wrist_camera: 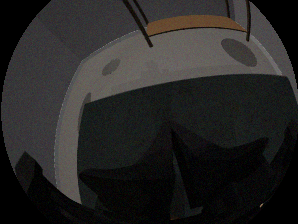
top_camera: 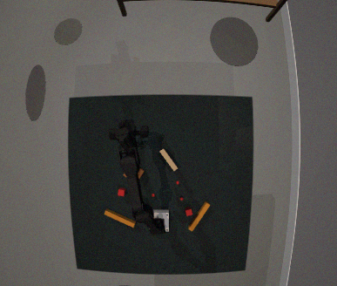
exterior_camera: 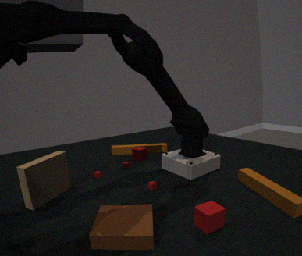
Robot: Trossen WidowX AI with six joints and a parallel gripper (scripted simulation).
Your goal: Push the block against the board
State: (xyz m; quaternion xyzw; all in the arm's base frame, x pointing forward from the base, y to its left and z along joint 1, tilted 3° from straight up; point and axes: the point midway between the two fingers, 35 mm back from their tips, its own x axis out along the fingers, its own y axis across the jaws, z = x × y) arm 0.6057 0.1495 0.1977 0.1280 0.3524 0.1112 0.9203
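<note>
The cream block is 20 cm behind my gripper tip, 22 cm to the right of it and 16 cm below it. Also, from my gripper tip: brown square block: 31 cm behind, 1 cm to the left, 20 cm below.
</note>
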